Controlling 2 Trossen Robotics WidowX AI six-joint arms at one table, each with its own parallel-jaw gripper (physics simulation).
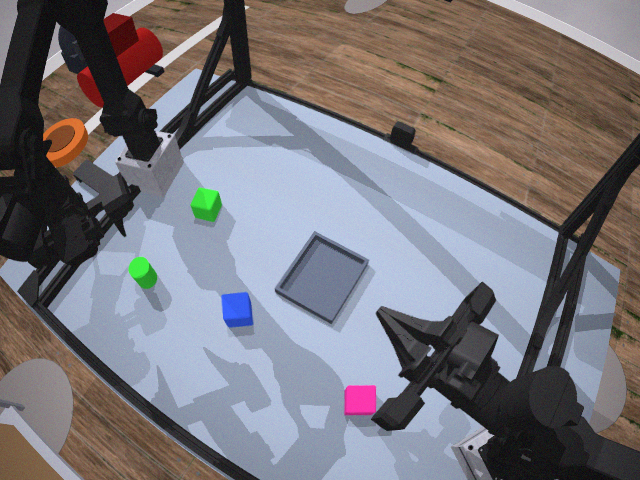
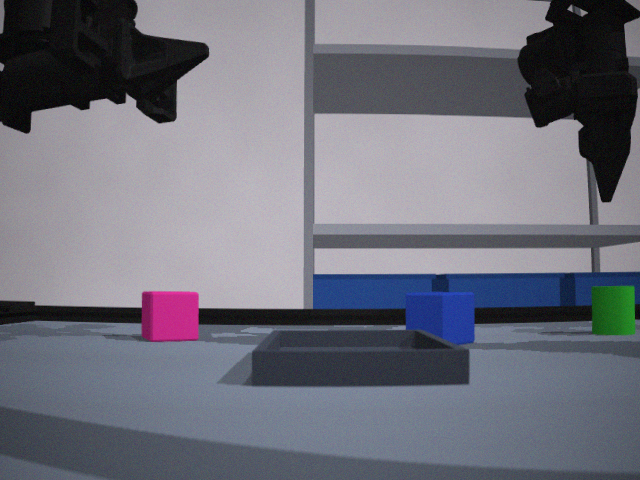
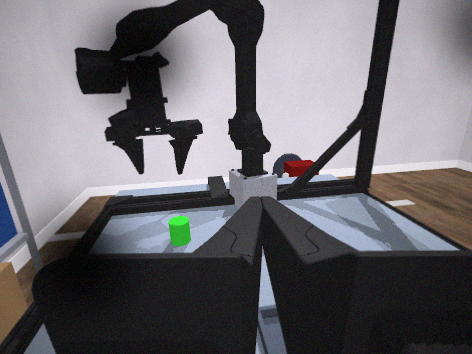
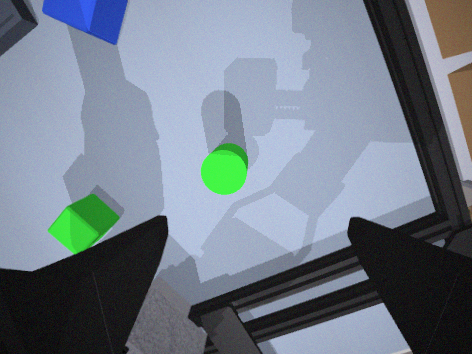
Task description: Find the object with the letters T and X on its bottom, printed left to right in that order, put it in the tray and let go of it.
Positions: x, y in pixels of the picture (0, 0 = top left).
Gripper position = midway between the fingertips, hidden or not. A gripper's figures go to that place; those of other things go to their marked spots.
Labels:
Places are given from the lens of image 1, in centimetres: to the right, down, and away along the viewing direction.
my left gripper [image 1: 378, 309]: 6, 7, 43
my right gripper [image 1: 102, 248]: -35, 1, 58

